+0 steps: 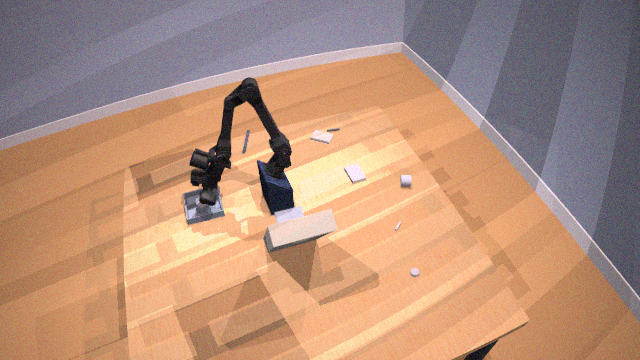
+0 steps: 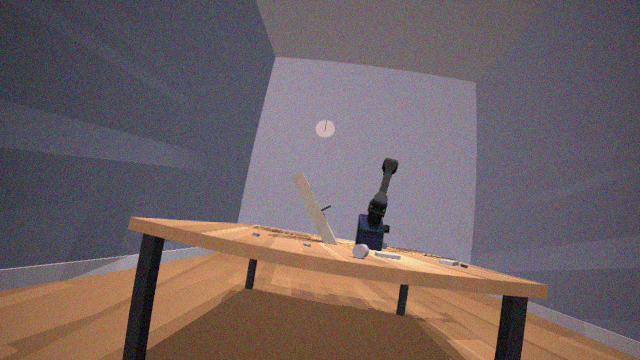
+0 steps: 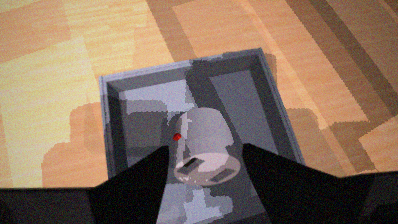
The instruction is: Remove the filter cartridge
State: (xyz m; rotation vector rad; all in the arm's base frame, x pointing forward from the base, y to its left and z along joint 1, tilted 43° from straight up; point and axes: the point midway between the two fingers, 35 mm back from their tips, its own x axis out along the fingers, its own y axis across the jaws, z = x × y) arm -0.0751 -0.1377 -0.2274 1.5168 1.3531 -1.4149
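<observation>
Right now my gripper tip is 1 cm above the filter cartridge. From my gripper tip the other things lie so: grey service panel 40 cm ahead, 24 cm to the left, 13 cm above; then small stick 63 cm to the left, 42 cm ahead, 4 cm below; then blue-rimmed tray 4 cm below, 1 cm to the right.
</observation>
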